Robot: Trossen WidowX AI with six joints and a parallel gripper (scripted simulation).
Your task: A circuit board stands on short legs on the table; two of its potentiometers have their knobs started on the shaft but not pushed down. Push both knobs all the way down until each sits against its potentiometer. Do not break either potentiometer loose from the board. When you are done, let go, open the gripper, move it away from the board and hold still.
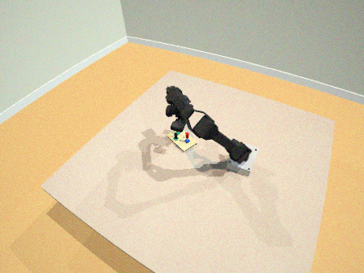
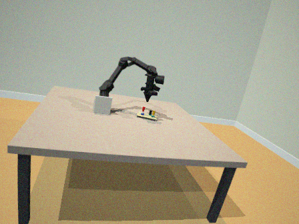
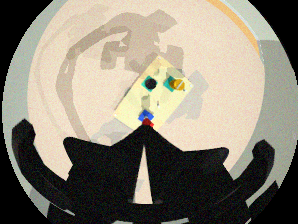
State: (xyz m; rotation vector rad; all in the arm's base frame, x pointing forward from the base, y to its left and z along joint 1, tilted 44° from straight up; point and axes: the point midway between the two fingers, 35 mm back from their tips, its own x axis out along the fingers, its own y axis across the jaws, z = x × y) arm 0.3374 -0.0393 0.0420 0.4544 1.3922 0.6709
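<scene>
The red knob is 20 mm behind my gripper tip, 10 mm to the right of it and 60 mm below it. Round my gripper tip: yellow knob: 60 mm ahead, 40 mm to the right, 70 mm below.
</scene>
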